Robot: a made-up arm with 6 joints.
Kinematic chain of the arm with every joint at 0, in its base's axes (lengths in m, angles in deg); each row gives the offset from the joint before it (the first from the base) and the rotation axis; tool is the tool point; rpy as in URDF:
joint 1: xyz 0 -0.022 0.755 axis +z
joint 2: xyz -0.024 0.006 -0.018 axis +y
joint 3: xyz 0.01 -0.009 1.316 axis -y
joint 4: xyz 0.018 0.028 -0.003 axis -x
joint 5: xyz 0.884 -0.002 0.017 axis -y
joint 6: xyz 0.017 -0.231 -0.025 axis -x
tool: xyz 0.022 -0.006 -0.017 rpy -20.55 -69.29 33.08
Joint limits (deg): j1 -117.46..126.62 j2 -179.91..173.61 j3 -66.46..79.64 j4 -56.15..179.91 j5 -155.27..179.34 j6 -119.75..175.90
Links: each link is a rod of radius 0.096 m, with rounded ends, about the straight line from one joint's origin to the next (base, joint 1, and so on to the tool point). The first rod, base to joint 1, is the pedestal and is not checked.
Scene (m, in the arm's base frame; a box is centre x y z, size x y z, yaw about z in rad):
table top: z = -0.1
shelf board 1: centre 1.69 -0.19 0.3 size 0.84 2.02 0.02 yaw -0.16
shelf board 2: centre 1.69 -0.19 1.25 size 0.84 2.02 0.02 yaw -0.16
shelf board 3: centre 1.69 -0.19 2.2 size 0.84 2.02 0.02 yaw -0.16
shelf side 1: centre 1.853 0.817 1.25 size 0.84 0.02 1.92 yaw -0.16
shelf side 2: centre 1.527 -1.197 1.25 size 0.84 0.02 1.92 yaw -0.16
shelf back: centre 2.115 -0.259 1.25 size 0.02 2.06 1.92 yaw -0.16
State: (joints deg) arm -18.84 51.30 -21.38 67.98 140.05 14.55
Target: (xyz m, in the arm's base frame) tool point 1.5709 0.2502 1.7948
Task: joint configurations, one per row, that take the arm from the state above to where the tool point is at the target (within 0.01 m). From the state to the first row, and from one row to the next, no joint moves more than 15 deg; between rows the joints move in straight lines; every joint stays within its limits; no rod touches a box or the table.
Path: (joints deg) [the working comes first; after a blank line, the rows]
Joints at the target: 9.04 31.04 11.49 72.66 138.92 14.72
Straight joint move there: touches shelf board 2.

1: -13.93 47.18 -34.60 75.79 153.15 18.70
2: -9.03 43.05 -47.81 83.60 166.24 22.84
3: -4.12 38.93 -61.03 91.42 179.34 26.99
4: 2.82 29.48 -47.21 85.70 166.37 22.76
5: 9.77 20.03 -33.39 79.98 153.41 18.53
6: 16.71 10.57 -19.57 74.26 140.44 14.30
7: 14.16 17.40 -9.22 73.72 139.93 14.44
8: 11.60 24.22 1.14 73.19 139.43 14.58
9: 9.04 31.04 11.49 72.66 138.92 14.72

